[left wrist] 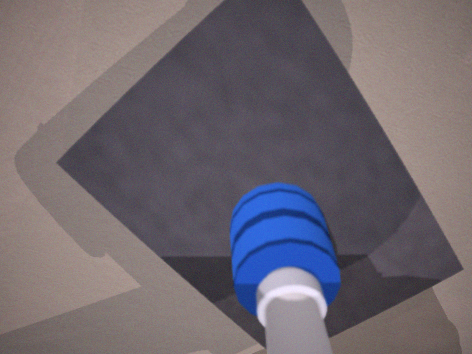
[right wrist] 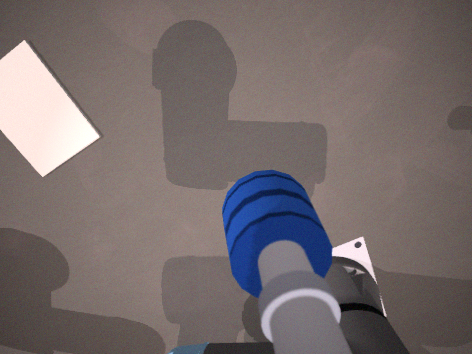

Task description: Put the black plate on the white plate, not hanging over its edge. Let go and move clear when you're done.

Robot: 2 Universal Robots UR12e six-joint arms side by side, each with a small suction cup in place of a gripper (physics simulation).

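Places are measured from the left arm's base along level axes (x ahead, y left, z up), in metres.
Pixels of known places: left end effector, tool point: [left wrist: 273, 207]; right end effector, tool point: [right wrist: 265, 211].
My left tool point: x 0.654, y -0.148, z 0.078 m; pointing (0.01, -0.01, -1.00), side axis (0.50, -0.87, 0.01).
Note:
For each thing: its top centre in the pictures, then the offset to it from my left tool point. "*": a spot on its surface instead.
- black plate, middle of its top: [left wrist: 279, 222] 0.001 m ahead, 0.000 m left, 0.011 m up
- white plate, middle of its top: [right wrist: 33, 113] 0.088 m ahead, 0.361 m right, 0.073 m down
- white mounting piece, surface spot: [right wrist: 358, 246] * 0.250 m back, 0.768 m right, 0.077 m down
The black plate [left wrist: 240, 125] fills much of the left wrist view, flat against the left suction cup, with its shadow set off from its edges on the table. My left gripper [left wrist: 281, 215], a blue suction cup, is shut on the black plate near its lower part and holds it above the table. The white plate [right wrist: 45, 110] lies at the left of the right wrist view, partly cut off by the frame edge; it does not show in the left wrist view. My right gripper [right wrist: 272, 200], also a blue cup, is open and empty above the table, apart from the white plate.
In the right wrist view, a white mounting piece [right wrist: 358, 246] with a dark hole and a dark grey arm part [right wrist: 365, 325] stand at the lower right. A teal and black part [right wrist: 190, 348] shows at the bottom edge. Arm shadows fall across the table.

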